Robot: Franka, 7 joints.
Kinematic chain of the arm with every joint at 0, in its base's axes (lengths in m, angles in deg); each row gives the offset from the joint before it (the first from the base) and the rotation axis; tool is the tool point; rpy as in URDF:
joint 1: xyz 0 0 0.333 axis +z
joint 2: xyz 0 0 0 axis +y
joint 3: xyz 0 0 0.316 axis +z
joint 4: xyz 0.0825 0 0 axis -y
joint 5: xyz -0.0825 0 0.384 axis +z
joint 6: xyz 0 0 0 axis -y
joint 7: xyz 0.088 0 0 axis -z
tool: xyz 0 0 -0.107 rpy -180 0 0
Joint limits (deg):
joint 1: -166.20..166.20
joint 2: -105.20..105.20
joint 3: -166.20..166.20
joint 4: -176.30..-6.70
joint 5: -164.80..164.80
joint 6: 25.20..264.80
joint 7: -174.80..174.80
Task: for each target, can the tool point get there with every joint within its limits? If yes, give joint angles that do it. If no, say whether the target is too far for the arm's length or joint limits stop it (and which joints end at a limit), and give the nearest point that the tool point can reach.
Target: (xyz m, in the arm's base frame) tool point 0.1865 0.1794 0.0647
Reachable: yes | joints -46.17 -85.62 116.78 -146.07 -110.99 211.54 -88.64
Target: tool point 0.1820 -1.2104 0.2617
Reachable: no: too far | nearest point 0.1273 -0.8469 0.2831 | short by 0.368 m
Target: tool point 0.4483 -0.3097 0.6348
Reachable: yes | joints -87.81 17.45 53.83 -108.50 -35.52 241.70 65.09
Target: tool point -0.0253 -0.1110 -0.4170
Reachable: no: joint limits stop it (at a limit: joint 2) | nearest point -0.0302 -0.1327 -0.3400 | short by 0.080 m
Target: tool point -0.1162 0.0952 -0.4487
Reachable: no: joint limits stop it (at a limit: joint 2) | nearest point -0.1328 0.1088 -0.3489 | short by 0.102 m
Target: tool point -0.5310 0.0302 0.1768
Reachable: yes | joints 55.07 -53.60 113.80 -116.56 -118.78 184.33 -0.33
